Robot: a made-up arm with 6 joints. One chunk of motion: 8 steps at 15 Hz.
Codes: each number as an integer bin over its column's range. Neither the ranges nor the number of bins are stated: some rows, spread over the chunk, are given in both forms.
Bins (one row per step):
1: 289 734 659 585 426 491
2: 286 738 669 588 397 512
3: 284 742 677 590 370 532
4: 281 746 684 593 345 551
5: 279 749 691 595 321 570
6: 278 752 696 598 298 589
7: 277 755 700 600 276 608
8: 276 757 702 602 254 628
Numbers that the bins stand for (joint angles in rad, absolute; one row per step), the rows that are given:
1: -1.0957 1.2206 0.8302 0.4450 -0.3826 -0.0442
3: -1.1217 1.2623 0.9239 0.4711 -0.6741 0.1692
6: -1.1530 1.3143 1.0228 0.5127 -1.0488 0.4659
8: -1.1634 1.3403 1.0541 0.5335 -1.2779 0.6689
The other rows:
2: -1.1113 1.2414 0.8823 0.4607 -0.5335 0.0651
4: -1.1373 1.2831 0.9604 0.4867 -0.8042 0.2681
5: -1.1477 1.2987 0.9968 0.4971 -0.9291 0.3670
7: -1.1582 1.3299 1.0436 0.5231 -1.1634 0.5648

